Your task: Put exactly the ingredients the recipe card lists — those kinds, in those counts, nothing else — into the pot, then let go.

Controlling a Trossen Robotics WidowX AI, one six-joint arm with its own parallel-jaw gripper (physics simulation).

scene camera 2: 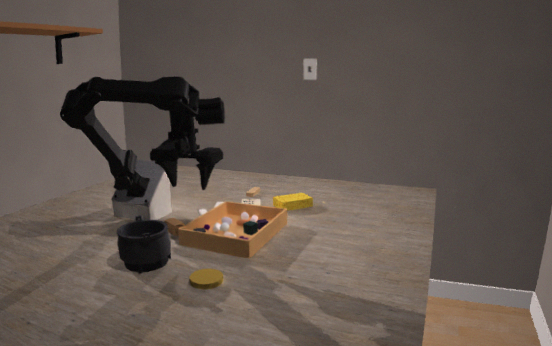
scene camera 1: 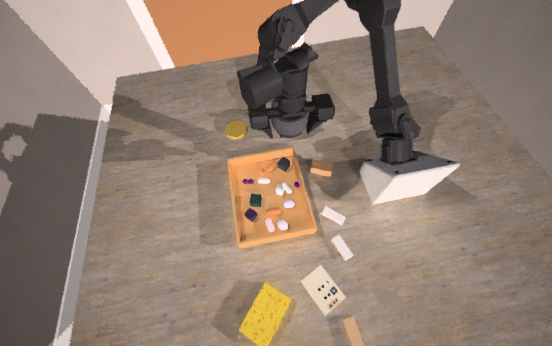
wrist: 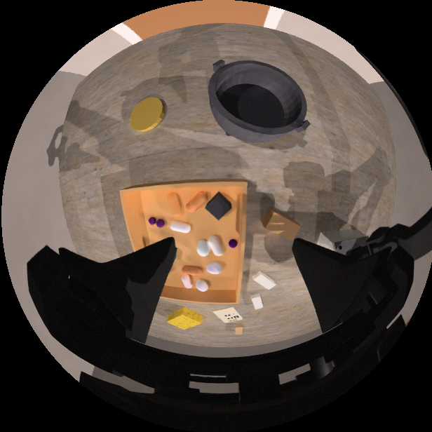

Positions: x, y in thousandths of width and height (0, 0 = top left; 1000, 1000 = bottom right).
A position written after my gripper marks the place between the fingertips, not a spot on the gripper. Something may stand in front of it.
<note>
I see my gripper (scene camera 2: 343, 545), a yellow disc (wrist: 351, 253), a dark pot (scene camera 2: 262, 710), an orange block (wrist: 633, 510) and an orange tray (scene camera 1: 544, 634).
The dark pot shows as well in the wrist view (wrist: 587, 235). My gripper also shows in scene camera 1 (scene camera 1: 524, 392) and in the wrist view (wrist: 547, 566). The orange tray shows as well in scene camera 2 (scene camera 2: 385, 698) and in the wrist view (wrist: 323, 469).
</note>
